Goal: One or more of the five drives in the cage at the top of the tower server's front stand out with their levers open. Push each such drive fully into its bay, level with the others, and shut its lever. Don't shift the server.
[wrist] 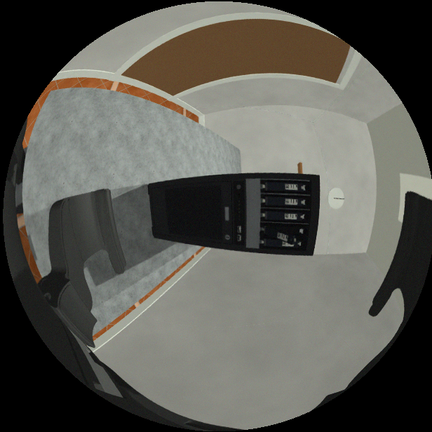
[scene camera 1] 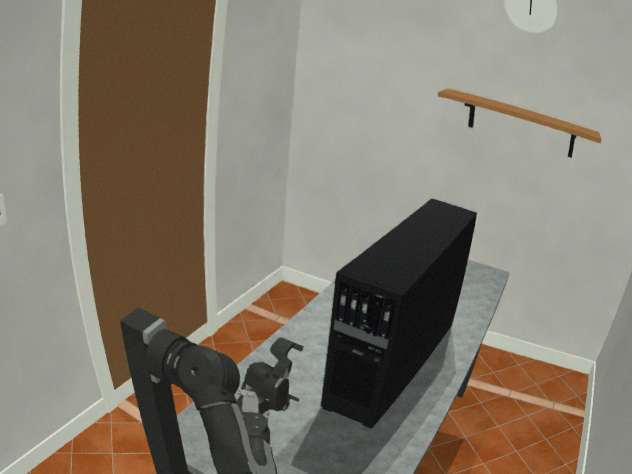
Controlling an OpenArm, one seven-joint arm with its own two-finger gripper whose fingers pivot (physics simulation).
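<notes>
The black tower server point(scene camera 1: 408, 285) point(wrist: 195, 212) stands upright on the table, its front towards the arm. Its drive cage is at the top of the front, with five drives side by side. The fourth drive from the left point(scene camera 1: 376, 312) point(wrist: 282, 236) looks different from the others: it stands out with its lever open, and its label looks tilted in the wrist view. It partly covers the fifth drive point(scene camera 1: 387, 317) point(wrist: 288, 244). The first point(scene camera 1: 343, 303) point(wrist: 290, 187), second point(scene camera 1: 353, 308) point(wrist: 290, 202) and third drives point(scene camera 1: 364, 307) point(wrist: 290, 216) look level. My gripper point(scene camera 1: 299, 373) point(wrist: 232, 254) is open and empty, in front of the server, apart from it and lower than the cage.
The grey table point(scene camera 1: 306, 352) point(wrist: 100, 135) carries the server. A wooden shelf point(scene camera 1: 520, 113) point(wrist: 300, 168) and a round clock point(scene camera 1: 530, 12) point(wrist: 336, 198) are on the wall beyond it. The arm's dark post point(scene camera 1: 148, 387) stands at the near left.
</notes>
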